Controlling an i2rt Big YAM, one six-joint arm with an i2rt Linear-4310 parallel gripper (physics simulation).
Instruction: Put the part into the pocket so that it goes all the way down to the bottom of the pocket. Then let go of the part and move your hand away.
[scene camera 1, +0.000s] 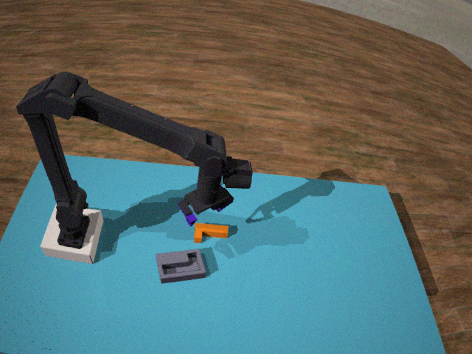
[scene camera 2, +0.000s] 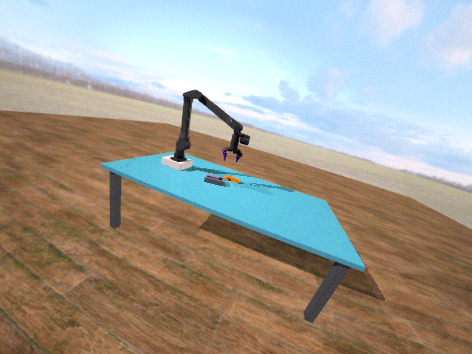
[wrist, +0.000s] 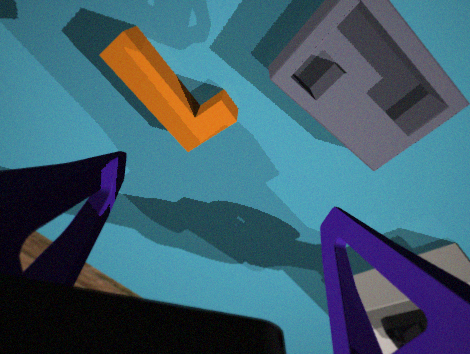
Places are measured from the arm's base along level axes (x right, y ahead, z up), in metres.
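Pixels of known places: gripper, fingertip midpoint: (scene camera 1: 203, 217) (scene camera 2: 230, 161) (wrist: 232, 192); arm's base at its link origin: (scene camera 1: 74, 231) (scene camera 2: 178, 159).
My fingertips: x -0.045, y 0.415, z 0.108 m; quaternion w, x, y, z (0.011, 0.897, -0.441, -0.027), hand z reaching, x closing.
Note:
For each thing: its top centre in the pictures, then the offset to it from my fingertips. "*": a spot on its surface instead. Level surfaces: height alone.
- orange L-shaped part at its top centre: (wrist: 172, 90) (scene camera 1: 211, 231) (scene camera 2: 232, 177) dx -0.050, dy +0.035, dz -0.135 m
- grey block at its top centre: (wrist: 370, 92) (scene camera 1: 180, 263) (scene camera 2: 215, 177) dx +0.087, dy -0.056, dz -0.129 m
- pocket at a spot on its surface: (wrist: 390, 65) * dx +0.114, dy -0.059, dz -0.160 m
- blue table at its surface level: dz -0.165 m
The orange L-shaped part (scene camera 1: 212, 228) (scene camera 2: 231, 178) (wrist: 160, 95) lies on the table, outside the pocket. The grey block (scene camera 1: 170, 257) (scene camera 2: 214, 182) (wrist: 345, 120) stands beside it, slightly apart, and the pocket (wrist: 390, 65) in its top shows no part inside. In the wrist view a smaller recess shows near another edge of the block. My gripper (scene camera 1: 206, 213) (scene camera 2: 232, 160) (wrist: 232, 192) is open and empty, with its purple fingers wide apart. It hangs above the table, and the part and block lie beyond the fingertips in the wrist view.
The blue table (scene camera 1: 325, 300) (scene camera 2: 295, 220) bears the arm's white base (scene camera 1: 55, 252) (scene camera 2: 186, 165) (wrist: 425, 265), left of the block in scene camera 1. The arm's shadows fall around the part. Wooden floor surrounds the table.

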